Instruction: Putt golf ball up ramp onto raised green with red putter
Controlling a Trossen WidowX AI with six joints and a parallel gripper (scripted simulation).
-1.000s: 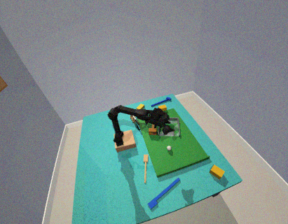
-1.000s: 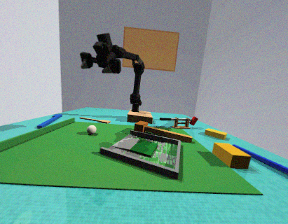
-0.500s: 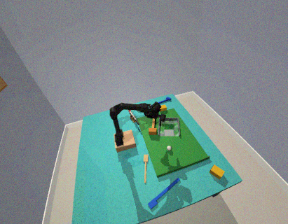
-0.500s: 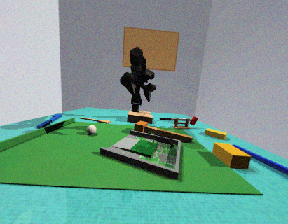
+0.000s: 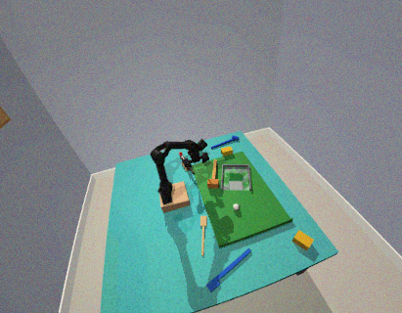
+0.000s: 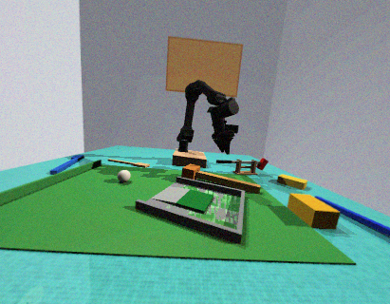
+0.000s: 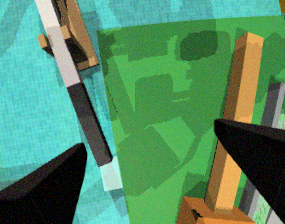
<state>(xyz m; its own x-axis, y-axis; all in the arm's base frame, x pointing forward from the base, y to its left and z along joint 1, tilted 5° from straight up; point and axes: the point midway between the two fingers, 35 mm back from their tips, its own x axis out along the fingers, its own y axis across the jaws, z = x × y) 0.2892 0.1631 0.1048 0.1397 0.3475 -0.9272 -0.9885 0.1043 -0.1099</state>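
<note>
The red putter lies 13 cm to the left of my gripper tip, 6 cm behind it and 5 cm below it. From my gripper tip the other things lie so: white golf ball: 41 cm to the right, 11 cm ahead, 9 cm below.
</note>
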